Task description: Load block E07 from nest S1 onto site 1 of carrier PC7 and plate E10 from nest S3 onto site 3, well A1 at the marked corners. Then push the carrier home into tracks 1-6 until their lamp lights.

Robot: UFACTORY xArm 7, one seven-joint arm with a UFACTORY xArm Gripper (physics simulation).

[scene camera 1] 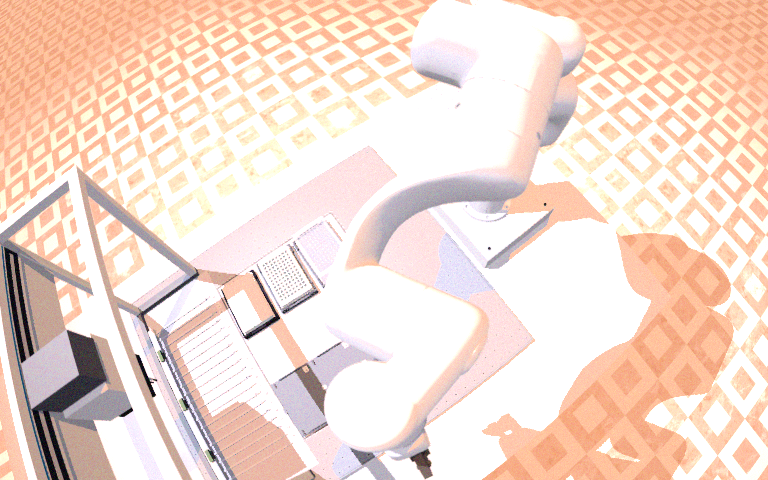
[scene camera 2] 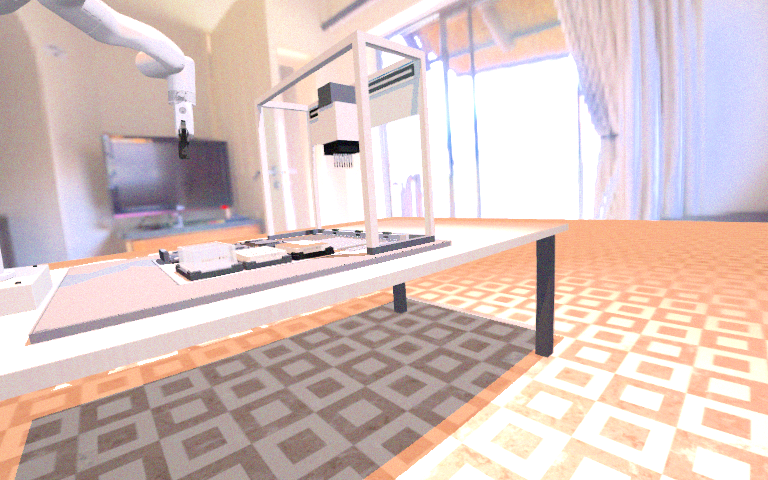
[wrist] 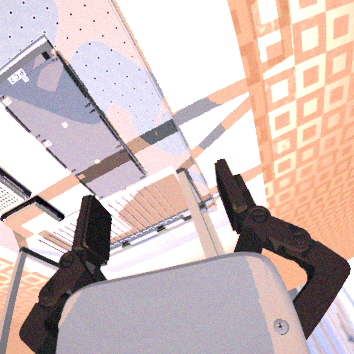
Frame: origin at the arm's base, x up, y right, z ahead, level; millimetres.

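Seen in the pictures: gripper, fingertip midpoint: (scene camera 2: 184, 158) (wrist: 157, 189).
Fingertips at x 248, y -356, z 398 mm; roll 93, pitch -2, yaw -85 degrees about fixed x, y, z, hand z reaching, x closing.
Offsets run from my fingertips to a thing's top centre.
Carrier PC7 {dx -255, dy +147, dz +69 mm} (scene camera 1: 298, 403) (wrist: 80, 137) lies flat and bare, its label readable in the wrist view; the arm hides part of it in scene camera 1. Three labware pieces sit in a row in dark nests: a pale block (scene camera 1: 318, 244) (scene camera 2: 206, 256), a plate with round wells {dx -259, dy +410, dz +103 mm} (scene camera 1: 284, 277) (scene camera 2: 260, 254) (wrist: 9, 196) and a low white-topped piece {dx -259, dy +391, dz +211 mm} (scene camera 1: 246, 302) (scene camera 2: 305, 247). Their labels cannot be read. The striped tracks (scene camera 1: 226, 362) (wrist: 142, 207) lie at the carrier's far end. My gripper (scene camera 2: 183, 153) (wrist: 157, 189) is open and empty, high above the table; scene camera 1 shows it partly.
A white gantry frame (scene camera 1: 89, 226) (scene camera 2: 365, 141) (wrist: 196, 215) stands over the tracks' far side. A boxy head (scene camera 1: 62, 373) (scene camera 2: 339, 121) with thin tips hangs from it. Small green pieces (scene camera 1: 182, 403) (wrist: 161, 229) line the rail at the tracks' end.
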